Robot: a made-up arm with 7 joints.
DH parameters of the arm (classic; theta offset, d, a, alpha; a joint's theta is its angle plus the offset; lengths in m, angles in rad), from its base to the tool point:
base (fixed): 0.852 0 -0.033 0
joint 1: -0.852 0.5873 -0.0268 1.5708
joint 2: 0 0.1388 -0.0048 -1.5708
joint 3: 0 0.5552 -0.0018 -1.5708
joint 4: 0 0.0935 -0.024 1.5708
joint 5: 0 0.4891 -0.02 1.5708
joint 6: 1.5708 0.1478 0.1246 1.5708
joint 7: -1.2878 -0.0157 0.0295 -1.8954
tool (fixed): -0.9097 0.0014 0 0
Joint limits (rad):
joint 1: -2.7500..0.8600
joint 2: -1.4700..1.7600
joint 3: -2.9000..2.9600
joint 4: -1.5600..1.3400
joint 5: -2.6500..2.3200
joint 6: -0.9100..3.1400
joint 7: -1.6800..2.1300
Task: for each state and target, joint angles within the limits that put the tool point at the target. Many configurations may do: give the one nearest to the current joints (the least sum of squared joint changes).
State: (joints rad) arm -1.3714 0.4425 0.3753 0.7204 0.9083 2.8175 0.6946
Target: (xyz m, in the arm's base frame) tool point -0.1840 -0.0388 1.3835
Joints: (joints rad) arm -1.3284 0.3653 0.0558 0.8784 0.8895 2.7566 0.7312
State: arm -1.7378 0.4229 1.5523 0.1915 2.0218 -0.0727 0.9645
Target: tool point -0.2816 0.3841 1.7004
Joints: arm -1.0879 0.2955 1.6189 -0.0230 1.9554 0.0634 0.8689
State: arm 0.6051 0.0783 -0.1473 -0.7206 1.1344 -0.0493 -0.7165
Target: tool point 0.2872 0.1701 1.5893
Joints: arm 0.5552 -0.7428 -0.3239 -0.8563 1.1281 -0.0304 -0.7761
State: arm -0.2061 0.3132 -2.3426 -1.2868 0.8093 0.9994 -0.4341
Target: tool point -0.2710 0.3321 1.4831
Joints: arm -0.3786 0.5471 -2.1940 -0.8208 0.9334 0.7881 -0.3939
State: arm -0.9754 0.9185 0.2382 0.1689 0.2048 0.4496 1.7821
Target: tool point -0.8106 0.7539 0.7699
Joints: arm -1.0030 1.0031 0.0706 -0.4987 0.0637 0.8447 1.7933
